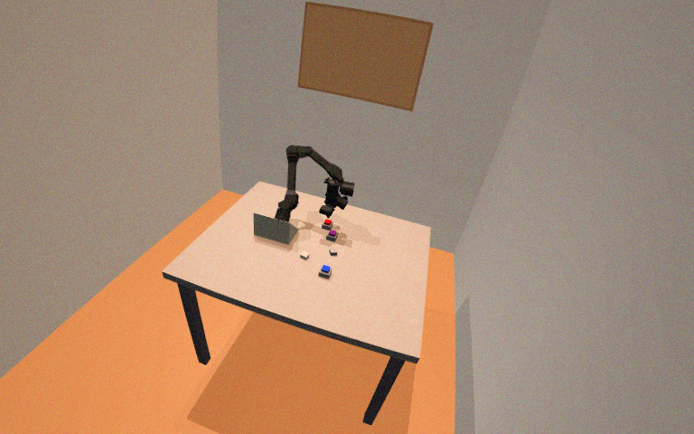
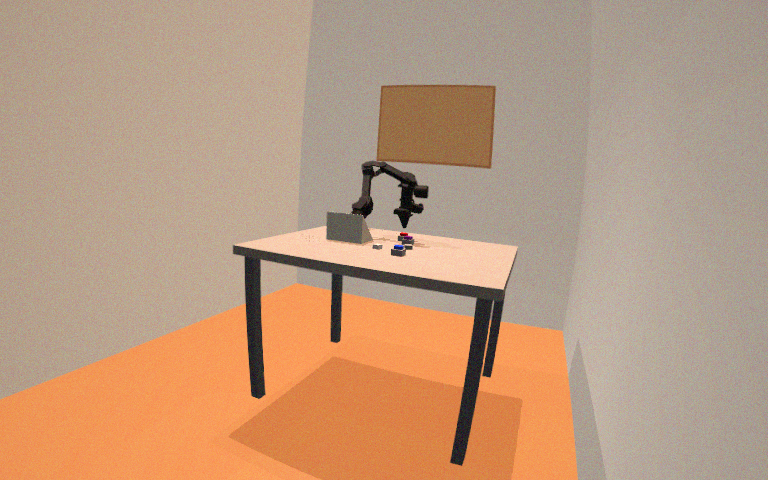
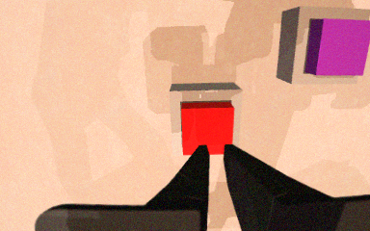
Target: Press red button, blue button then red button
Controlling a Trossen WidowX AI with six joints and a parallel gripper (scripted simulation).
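Now: gripper tip 3 cm above the red button. Also, from my gripper tip: blue button: 33 cm to the right, 14 cm ahead, 3 cm below; purple button: 7 cm to the right, 6 cm ahead, 3 cm below.
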